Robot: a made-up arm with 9 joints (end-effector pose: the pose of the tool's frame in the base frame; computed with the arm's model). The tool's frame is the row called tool. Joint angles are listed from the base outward.
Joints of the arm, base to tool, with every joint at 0 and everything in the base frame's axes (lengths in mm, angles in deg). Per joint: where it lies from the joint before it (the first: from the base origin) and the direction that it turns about. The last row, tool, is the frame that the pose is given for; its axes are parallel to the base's.
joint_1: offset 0 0 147 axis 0 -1 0
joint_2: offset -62 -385 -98 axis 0 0 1
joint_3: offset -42 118 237 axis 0 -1 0
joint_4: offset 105 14 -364 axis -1 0 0
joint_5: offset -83 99 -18 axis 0 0 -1
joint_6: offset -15 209 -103 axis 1 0 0
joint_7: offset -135 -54 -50 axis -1 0 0
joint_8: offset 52 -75 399 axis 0 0 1
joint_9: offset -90 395 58 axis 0 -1 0
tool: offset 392 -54 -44
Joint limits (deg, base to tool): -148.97..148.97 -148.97..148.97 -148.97..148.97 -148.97..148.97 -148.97..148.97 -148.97..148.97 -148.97..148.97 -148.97..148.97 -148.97..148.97
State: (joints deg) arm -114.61 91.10 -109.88 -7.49 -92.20 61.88 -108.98 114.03 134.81
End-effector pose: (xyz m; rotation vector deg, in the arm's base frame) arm 1.1100 -1.5567 -0.2404 -89.23 25.80 -25.80
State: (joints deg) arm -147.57 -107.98 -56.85 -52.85 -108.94 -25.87 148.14 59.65 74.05
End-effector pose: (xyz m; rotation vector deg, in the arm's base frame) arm -1.1015 0.3181 0.1053 -10.53 127.05 109.15
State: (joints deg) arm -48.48 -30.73 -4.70 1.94 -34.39 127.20 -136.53 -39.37 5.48
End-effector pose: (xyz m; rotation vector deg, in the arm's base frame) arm -0.1174 0.5930 -0.3600 -89.57 1.47 20.45
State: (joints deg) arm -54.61 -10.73 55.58 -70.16 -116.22 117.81 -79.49 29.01 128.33
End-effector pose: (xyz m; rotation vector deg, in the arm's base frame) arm 0.0119 0.2475 -1.0101 72.31 89.85 -65.35
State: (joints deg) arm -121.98 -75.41 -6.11 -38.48 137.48 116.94 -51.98 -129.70 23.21
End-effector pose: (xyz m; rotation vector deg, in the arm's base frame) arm -1.1466 -0.6059 0.4627 52.18 -110.21 -97.81
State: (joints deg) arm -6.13 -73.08 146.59 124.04 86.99 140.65 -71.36 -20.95 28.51
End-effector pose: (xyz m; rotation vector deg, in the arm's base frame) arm -0.5417 0.0462 0.4956 -74.13 -51.02 90.31
